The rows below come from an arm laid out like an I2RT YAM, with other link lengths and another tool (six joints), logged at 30 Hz.
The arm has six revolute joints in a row. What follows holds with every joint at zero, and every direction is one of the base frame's.
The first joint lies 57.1 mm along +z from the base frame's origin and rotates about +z.
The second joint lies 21 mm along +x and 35.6 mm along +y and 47.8 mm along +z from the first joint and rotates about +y.
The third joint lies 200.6 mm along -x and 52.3 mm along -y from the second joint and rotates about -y.
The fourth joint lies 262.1 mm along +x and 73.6 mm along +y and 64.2 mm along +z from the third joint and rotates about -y.
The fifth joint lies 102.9 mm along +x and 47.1 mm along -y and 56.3 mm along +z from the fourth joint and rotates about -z.
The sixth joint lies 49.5 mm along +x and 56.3 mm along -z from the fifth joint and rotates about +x.
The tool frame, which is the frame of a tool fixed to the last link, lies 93 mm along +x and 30 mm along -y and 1 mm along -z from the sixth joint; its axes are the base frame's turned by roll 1.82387, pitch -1.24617 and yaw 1.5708 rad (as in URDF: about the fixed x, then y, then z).
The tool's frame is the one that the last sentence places.
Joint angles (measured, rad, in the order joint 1, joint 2, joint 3, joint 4, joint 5, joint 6), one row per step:
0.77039 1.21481 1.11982 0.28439 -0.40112 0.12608
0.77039 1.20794 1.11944 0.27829 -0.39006 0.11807
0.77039 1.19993 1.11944 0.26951 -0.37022 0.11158
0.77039 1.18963 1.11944 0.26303 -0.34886 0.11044
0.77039 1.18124 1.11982 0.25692 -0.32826 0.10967
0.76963 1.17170 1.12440 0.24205 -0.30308 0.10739
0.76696 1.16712 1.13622 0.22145 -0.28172 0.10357
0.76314 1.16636 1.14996 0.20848 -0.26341 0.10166
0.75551 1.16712 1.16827 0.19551 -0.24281 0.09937
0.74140 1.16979 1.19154 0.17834 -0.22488 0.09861
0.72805 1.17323 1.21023 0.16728 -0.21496 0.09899
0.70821 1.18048 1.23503 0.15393 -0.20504 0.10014
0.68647 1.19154 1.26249 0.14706 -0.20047 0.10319
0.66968 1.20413 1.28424 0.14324 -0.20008 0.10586
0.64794 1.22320 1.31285 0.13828 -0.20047 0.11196
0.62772 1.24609 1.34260 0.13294 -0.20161 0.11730
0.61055 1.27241 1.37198 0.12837 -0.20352 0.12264
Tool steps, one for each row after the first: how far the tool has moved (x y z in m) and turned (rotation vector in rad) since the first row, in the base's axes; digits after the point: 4 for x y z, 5 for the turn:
0.0002 -0.0021 0.0016 -0.00129 -0.00610 -0.01225
0.0012 -0.0051 0.0033 -0.00176 -0.00878 -0.03287
0.0019 -0.0087 0.0063 0.00325 -0.00962 -0.05407
0.0027 -0.0120 0.0088 0.00752 -0.00935 -0.07445
0.0041 -0.0163 0.0117 0.00928 -0.00743 -0.10034
0.0062 -0.0203 0.0149 0.00727 -0.00506 -0.12468
0.0086 -0.0240 0.0191 0.00985 -0.00529 -0.14684
0.0124 -0.0293 0.0250 0.01481 -0.00757 -0.17511
0.0179 -0.0364 0.0314 0.01926 -0.00814 -0.20695
0.0225 -0.0422 0.0367 0.02382 -0.00937 -0.22995
0.0293 -0.0499 0.0428 0.02874 -0.01006 -0.25928
0.0364 -0.0576 0.0501 0.03785 -0.01362 -0.28484
0.0423 -0.0625 0.0546 0.04309 -0.01530 -0.30144
0.0504 -0.0685 0.0593 0.04938 -0.01390 -0.32153
0.0588 -0.0734 0.0628 0.05300 -0.01118 -0.33955
0.0673 -0.0766 0.0646 0.05440 -0.00641 -0.35381

